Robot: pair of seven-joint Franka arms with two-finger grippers.
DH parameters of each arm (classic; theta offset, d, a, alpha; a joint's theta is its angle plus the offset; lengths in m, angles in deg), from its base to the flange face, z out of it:
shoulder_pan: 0 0.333 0 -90
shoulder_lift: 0 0 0 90
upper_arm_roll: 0 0.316 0.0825 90
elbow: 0 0 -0.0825 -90
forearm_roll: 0 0.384 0 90
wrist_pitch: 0 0 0.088 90
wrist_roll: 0 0.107 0 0
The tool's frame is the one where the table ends.
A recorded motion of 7 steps. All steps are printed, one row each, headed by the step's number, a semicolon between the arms.
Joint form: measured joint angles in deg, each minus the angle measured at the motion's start. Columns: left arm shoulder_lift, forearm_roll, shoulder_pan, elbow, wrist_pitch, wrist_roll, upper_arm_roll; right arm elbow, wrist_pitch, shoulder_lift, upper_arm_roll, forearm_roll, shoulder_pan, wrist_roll.
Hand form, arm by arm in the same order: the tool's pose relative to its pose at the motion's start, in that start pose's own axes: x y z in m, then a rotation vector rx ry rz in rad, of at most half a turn. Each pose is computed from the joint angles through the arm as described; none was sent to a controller.
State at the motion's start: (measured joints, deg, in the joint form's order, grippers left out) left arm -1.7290 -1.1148 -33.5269 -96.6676 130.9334 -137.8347 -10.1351; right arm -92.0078 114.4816 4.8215 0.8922 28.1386 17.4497 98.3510
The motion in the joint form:
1: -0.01 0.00 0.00 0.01 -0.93 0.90 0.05; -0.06 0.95 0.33 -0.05 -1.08 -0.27 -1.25
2: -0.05 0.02 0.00 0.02 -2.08 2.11 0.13; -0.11 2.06 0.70 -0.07 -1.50 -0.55 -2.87
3: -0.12 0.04 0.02 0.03 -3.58 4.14 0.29; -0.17 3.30 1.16 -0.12 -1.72 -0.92 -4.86
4: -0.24 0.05 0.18 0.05 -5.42 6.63 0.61; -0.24 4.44 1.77 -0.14 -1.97 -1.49 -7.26
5: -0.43 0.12 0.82 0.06 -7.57 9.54 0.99; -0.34 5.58 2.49 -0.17 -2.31 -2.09 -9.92
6: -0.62 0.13 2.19 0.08 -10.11 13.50 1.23; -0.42 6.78 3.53 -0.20 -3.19 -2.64 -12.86
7: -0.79 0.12 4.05 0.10 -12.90 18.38 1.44; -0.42 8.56 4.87 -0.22 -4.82 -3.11 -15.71
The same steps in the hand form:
1: 0.0016 -0.0007 0.0012 0.0104 0.0120 0.0150; 0.0055 -0.0038 0.0010 0.0157 0.0179 -0.0222
2: 0.0037 -0.0015 0.0024 0.0228 0.0267 0.0353; 0.0102 -0.0079 0.0022 0.0317 0.0256 -0.0463
3: 0.0069 -0.0020 0.0036 0.0390 0.0455 0.0684; 0.0163 -0.0126 0.0036 0.0488 0.0316 -0.0730
4: 0.0127 -0.0006 0.0046 0.0577 0.0688 0.1049; 0.0249 -0.0181 0.0060 0.0627 0.0405 -0.1036
5: 0.0226 0.0043 0.0049 0.0770 0.0981 0.1413; 0.0346 -0.0237 0.0095 0.0744 0.0525 -0.1379
6: 0.0374 0.0128 0.0052 0.1012 0.1330 0.1860; 0.0460 -0.0298 0.0164 0.0812 0.0744 -0.1805
7: 0.0561 0.0237 0.0053 0.1313 0.1700 0.2384; 0.0581 -0.0371 0.0252 0.0922 0.1083 -0.2288

